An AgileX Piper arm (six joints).
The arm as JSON. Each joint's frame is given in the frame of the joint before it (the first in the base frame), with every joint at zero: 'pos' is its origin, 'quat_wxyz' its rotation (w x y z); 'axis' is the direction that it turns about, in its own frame. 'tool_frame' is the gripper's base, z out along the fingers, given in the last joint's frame.
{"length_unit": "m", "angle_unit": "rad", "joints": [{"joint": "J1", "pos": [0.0, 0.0, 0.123], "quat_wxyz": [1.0, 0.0, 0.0, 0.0], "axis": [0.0, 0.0, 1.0]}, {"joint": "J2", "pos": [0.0, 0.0, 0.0], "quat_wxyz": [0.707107, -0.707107, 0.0, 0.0], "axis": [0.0, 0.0, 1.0]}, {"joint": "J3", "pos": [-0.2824, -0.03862, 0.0], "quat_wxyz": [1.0, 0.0, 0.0, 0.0], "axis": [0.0, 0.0, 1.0]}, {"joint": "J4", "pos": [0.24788, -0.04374, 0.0], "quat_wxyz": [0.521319, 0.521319, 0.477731, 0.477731], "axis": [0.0, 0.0, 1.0]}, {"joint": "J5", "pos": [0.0, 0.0, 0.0], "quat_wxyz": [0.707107, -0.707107, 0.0, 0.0], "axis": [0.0, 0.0, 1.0]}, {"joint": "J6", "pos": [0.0, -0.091, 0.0], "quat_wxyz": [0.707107, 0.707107, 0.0, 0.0], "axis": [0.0, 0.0, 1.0]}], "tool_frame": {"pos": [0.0, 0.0, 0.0], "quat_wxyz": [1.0, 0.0, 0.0, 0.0]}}
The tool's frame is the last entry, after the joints.
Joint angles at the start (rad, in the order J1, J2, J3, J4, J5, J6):
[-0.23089 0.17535 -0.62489 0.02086 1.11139 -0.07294]
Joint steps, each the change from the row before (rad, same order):
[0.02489 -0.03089 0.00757 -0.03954 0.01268 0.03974]
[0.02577 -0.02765 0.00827 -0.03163 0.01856 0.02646]
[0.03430 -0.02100 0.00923 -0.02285 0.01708 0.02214]
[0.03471 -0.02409 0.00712 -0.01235 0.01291 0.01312]
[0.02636 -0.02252 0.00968 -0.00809 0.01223 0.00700]
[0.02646 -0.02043 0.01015 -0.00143 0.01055 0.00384]
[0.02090 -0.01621 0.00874 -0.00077 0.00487 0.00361]
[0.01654 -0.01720 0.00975 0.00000 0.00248 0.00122]
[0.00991 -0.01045 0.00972 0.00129 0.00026 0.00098]
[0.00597 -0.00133 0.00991 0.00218 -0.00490 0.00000]
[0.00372 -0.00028 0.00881 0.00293 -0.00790 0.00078]
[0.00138 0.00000 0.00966 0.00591 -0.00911 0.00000]
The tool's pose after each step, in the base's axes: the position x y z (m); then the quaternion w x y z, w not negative. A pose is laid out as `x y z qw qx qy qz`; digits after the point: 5 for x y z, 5 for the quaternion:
0.00337 -0.00227 0.30507 0.47782 0.07611 0.87260 -0.06681
-0.00203 -0.00386 0.30147 0.47816 0.07774 0.87202 -0.07002
-0.00575 -0.00532 0.29766 0.47672 0.07390 0.87333 -0.06766
-0.00971 -0.00612 0.29464 0.47960 0.06557 0.87280 -0.06239
-0.01295 -0.00681 0.29091 0.48066 0.05811 0.87303 -0.05833
-0.01550 -0.00714 0.28712 0.48135 0.04881 0.87364 -0.05169
-0.01719 -0.00747 0.28417 0.48307 0.04157 0.87337 -0.04613
-0.01876 -0.00773 0.28110 0.48564 0.03507 0.87246 -0.04178
-0.01915 -0.00780 0.27831 0.48607 0.03111 0.87252 -0.03849
-0.01787 -0.00772 0.27602 0.48457 0.02807 0.87356 -0.03604
-0.01645 -0.00752 0.27427 0.48438 0.02623 0.87382 -0.03355
-0.01485 -0.00702 0.27235 0.48416 0.02488 0.87410 -0.03034

